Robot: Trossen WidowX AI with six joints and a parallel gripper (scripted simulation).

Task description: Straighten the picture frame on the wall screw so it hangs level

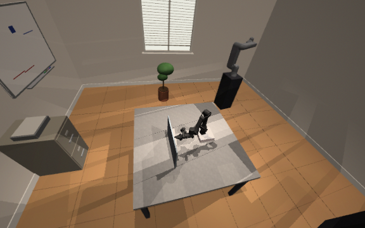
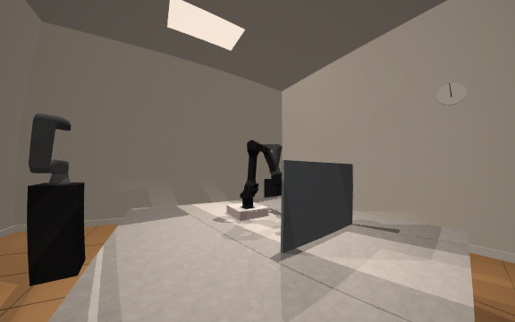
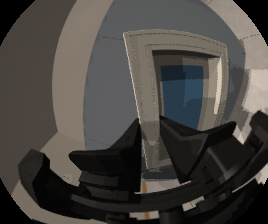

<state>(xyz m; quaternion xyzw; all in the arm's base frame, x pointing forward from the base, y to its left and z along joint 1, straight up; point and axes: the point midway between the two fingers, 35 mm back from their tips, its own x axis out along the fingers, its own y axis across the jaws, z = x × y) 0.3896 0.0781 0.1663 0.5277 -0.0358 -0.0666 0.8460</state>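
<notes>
The picture frame is 20 mm to the right of my gripper tip and 50 mm below it. From my gripper tip the other things lie so: grey wall panel 20 mm ahead, 10 mm to the right, 60 mm below.
</notes>
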